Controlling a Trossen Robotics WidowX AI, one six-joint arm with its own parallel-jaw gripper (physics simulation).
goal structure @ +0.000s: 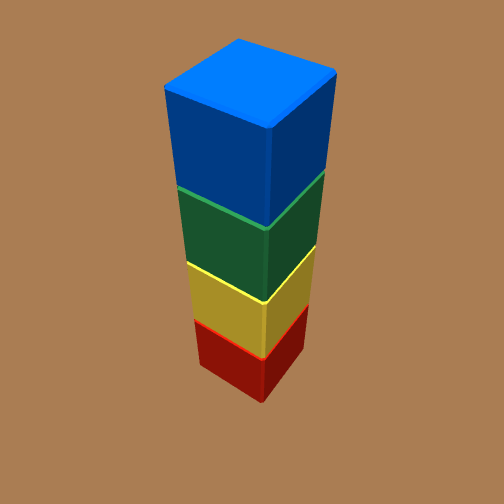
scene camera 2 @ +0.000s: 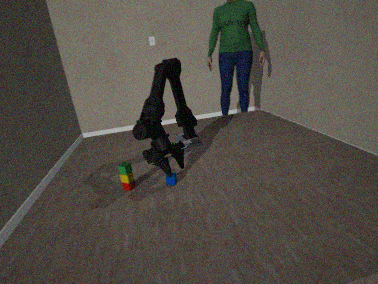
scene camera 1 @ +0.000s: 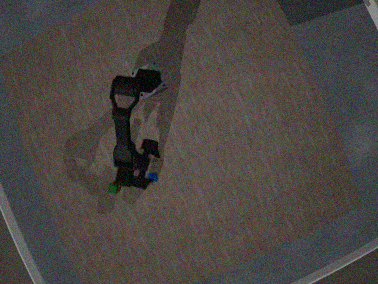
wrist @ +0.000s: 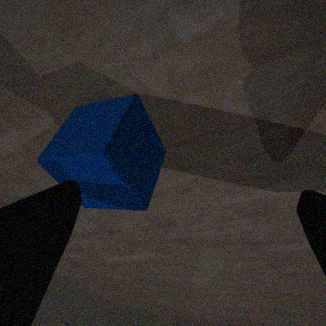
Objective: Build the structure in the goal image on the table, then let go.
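Note:
A blue cube (scene camera 1: pixel 153 177) (scene camera 2: pixel 171 179) (wrist: pixel 105 155) sits on the table surface. A green cube (scene camera 1: pixel 113 188) (scene camera 2: pixel 125 168) is on top of a yellow cube (scene camera 2: pixel 127 178), which is on a red cube (scene camera 2: pixel 128 186); this upright stack stands apart from the blue cube, to its left in both scene views. My gripper (scene camera 2: pixel 176 171) (wrist: pixel 191 196) is open and empty, low down by the blue cube. In the wrist view the left finger overlaps the blue cube's lower left corner, and the cube lies mostly beyond the fingertips. Whether finger and cube touch is unclear.
The arm's base plate (scene camera 1: pixel 163 86) (scene camera 2: pixel 192 142) is behind the cubes. A standing person (scene camera 2: pixel 235 30) in a green top is by the back wall. Dark shadows of the arm fall across the surface around the stack and the blue cube.

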